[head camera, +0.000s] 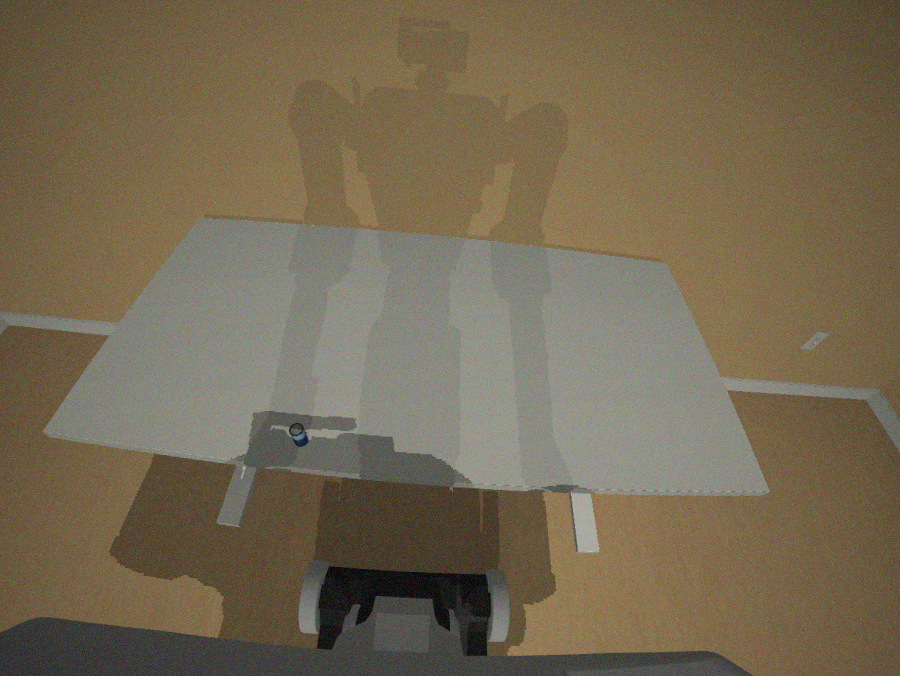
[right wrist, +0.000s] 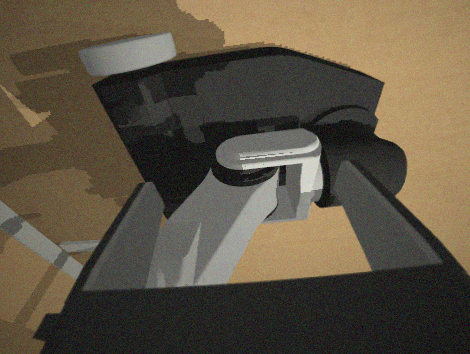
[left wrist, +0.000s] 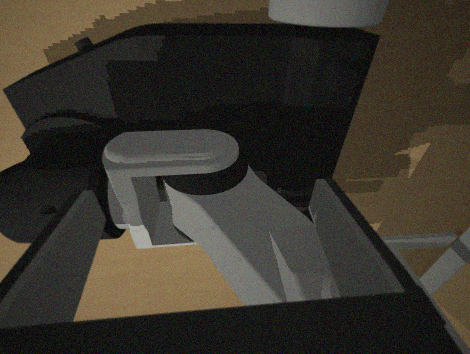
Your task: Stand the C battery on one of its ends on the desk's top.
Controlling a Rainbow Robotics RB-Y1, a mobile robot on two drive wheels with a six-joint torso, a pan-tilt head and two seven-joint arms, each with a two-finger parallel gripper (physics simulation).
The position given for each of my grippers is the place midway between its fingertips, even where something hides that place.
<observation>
my left gripper: left wrist 209, 198; not seen in the right wrist view (out of frame)
my right gripper: right wrist 245, 184; not seen in the head camera view (out of frame); not seen in the left wrist view (out of frame)
</observation>
